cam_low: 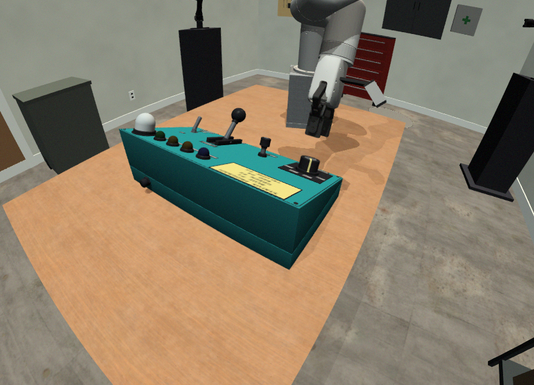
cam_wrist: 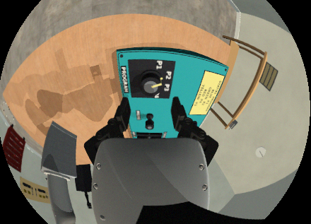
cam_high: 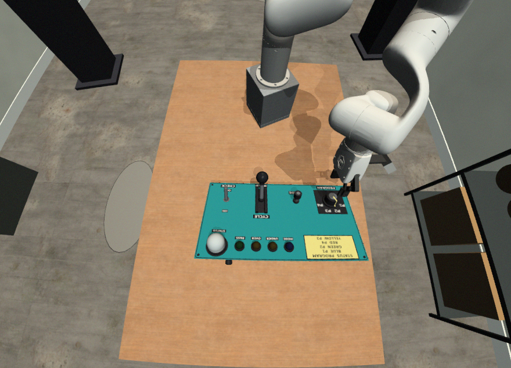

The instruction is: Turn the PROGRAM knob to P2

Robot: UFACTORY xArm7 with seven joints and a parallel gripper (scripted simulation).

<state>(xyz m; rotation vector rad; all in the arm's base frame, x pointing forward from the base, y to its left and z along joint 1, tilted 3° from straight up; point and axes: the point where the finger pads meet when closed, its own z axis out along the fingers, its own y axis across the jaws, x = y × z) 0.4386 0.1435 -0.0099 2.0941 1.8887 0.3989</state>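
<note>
Now: hand 1 cm short of the black toggle, 12 cm to the left of it and 7 cm above it. Round my hand: check toggle (3 cm behind, 36 cm to the right, 8 cm below); then teal console (3 cm ahead, 19 cm to the right, 10 cm below); then ball-topped cycle lever (3 cm behind, 24 cm to the right, 6 cm below).
</note>
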